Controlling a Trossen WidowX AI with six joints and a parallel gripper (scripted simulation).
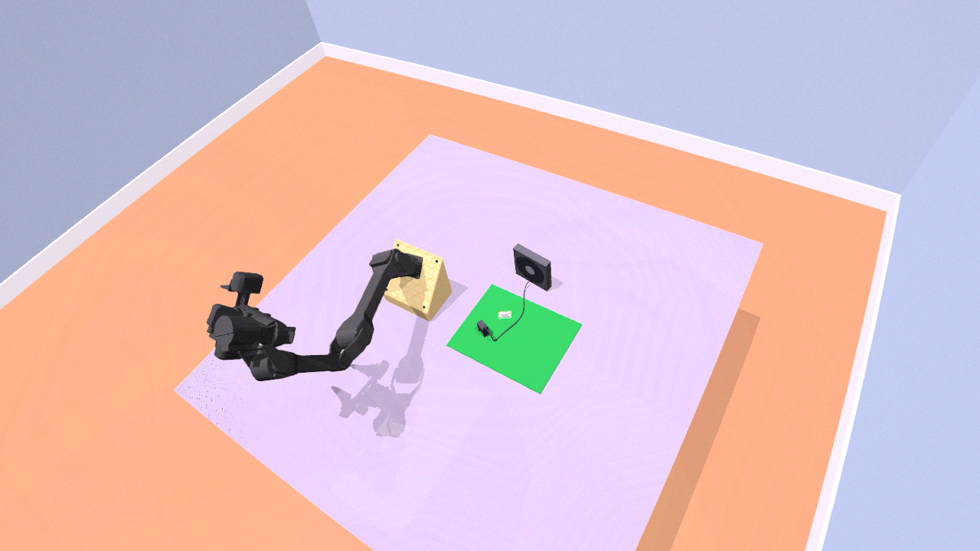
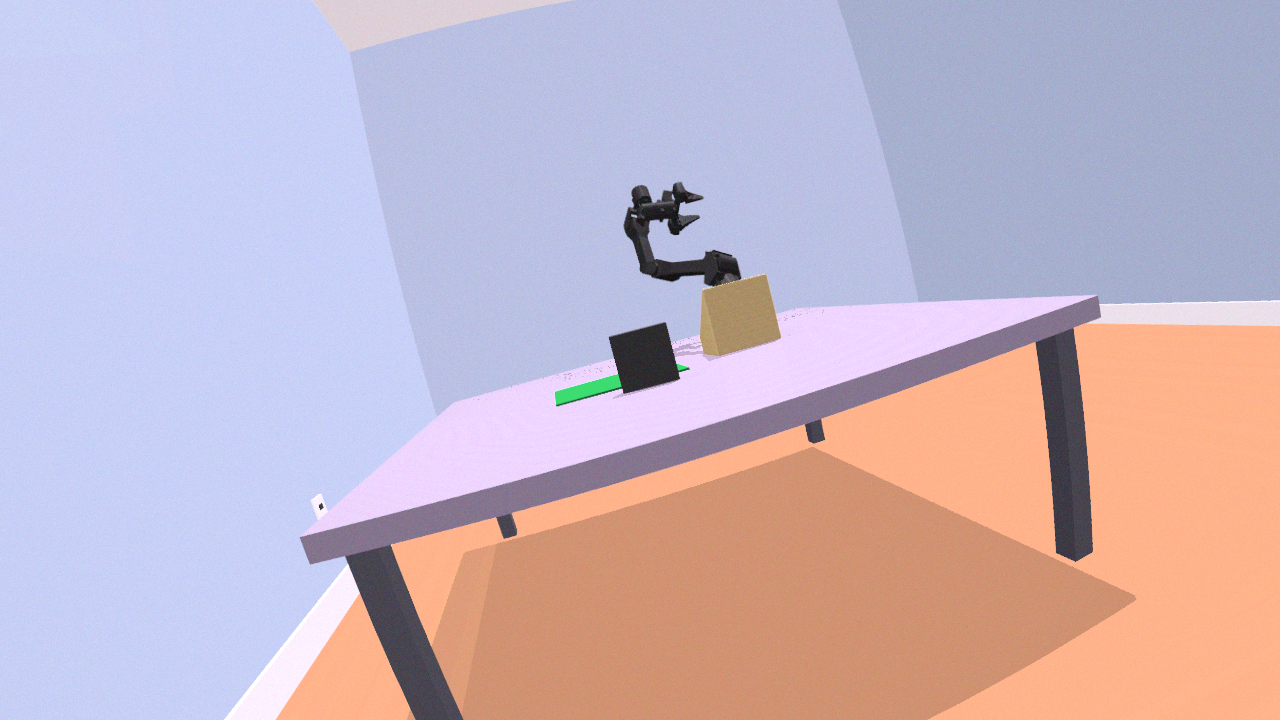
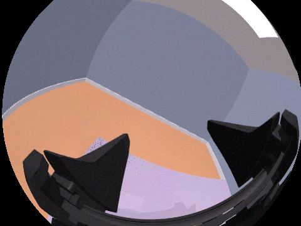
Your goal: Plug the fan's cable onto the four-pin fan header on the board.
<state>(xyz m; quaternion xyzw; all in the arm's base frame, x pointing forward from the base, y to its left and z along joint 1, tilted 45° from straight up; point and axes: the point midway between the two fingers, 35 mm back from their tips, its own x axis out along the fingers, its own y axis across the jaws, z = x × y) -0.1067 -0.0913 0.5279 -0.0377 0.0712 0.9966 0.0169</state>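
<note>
The black fan plug is 42 cm ahead of my gripper tip, 40 cm below it and 37 cm to the left of it. From my gripper tip the other things lie so: green board (50 cm ahead, 43 cm below, 40 cm to the left); black square fan (59 cm to the left, 47 cm ahead, 36 cm below).
</note>
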